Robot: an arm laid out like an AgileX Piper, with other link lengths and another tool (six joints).
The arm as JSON. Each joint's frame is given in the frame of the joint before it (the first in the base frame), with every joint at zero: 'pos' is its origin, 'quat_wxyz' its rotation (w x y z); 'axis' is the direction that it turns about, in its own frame. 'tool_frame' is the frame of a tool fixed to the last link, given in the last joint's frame.
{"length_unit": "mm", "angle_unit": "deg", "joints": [
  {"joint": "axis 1", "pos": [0.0, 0.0, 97.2], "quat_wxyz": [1.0, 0.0, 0.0, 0.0], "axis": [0.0, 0.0, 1.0]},
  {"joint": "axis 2", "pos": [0.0, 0.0, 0.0], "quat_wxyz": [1.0, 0.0, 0.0, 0.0], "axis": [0.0, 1.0, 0.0]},
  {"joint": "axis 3", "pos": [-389.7, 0.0, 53.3], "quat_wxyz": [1.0, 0.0, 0.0, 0.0], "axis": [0.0, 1.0, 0.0]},
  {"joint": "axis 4", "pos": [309.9, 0.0, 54.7], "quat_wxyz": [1.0, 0.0, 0.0, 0.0], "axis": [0.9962, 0.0, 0.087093]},
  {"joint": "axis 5", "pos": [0.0, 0.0, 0.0], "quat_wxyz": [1.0, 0.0, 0.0, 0.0], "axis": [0.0, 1.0, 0.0]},
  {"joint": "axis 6", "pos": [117.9, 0.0, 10.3], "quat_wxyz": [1.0, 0.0, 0.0, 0.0], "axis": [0.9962, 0.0, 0.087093]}
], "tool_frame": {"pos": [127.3, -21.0, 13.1], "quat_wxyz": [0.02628, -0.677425, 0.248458, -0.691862]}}
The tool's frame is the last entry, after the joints.
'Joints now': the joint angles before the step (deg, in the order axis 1, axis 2, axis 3, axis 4, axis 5, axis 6). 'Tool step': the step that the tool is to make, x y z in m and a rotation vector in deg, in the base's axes. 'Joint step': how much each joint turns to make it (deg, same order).
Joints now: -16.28 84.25 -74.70 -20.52 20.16 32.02
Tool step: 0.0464 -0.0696 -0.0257 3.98 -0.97 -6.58
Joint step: -5.16 10.73 -8.68 -0.17 -1.22 4.63
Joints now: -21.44 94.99 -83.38 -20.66 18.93 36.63
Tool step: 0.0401 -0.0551 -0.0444 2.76 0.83 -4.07
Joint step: -3.14 10.13 -7.53 -0.17 -0.49 2.63
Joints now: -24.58 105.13 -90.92 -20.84 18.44 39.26
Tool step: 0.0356 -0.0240 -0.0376 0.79 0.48 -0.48
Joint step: -0.70 7.40 -5.29 -0.13 -1.37 0.62
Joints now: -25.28 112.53 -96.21 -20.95 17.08 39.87
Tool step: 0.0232 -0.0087 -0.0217 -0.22 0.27 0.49
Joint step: 0.09 4.36 -3.39 -0.36 -0.89 -0.03
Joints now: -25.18 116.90 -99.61 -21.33 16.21 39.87
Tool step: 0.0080 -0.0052 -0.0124 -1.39 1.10 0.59
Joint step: 0.00 1.87 -0.99 -1.82 -0.51 0.01
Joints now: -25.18 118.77 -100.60 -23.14 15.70 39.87
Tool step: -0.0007 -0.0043 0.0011 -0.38 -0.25 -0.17
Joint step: -0.32 0.10 -0.08 -0.54 -0.41 0.28
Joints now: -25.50 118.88 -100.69 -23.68 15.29 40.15
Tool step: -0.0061 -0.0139 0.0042 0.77 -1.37 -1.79
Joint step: -1.16 0.01 -0.36 -0.50 -0.36 1.97
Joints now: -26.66 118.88 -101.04 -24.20 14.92 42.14
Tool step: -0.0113 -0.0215 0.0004 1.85 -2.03 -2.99
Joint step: -1.89 0.11 0.01 -0.66 -0.76 3.53
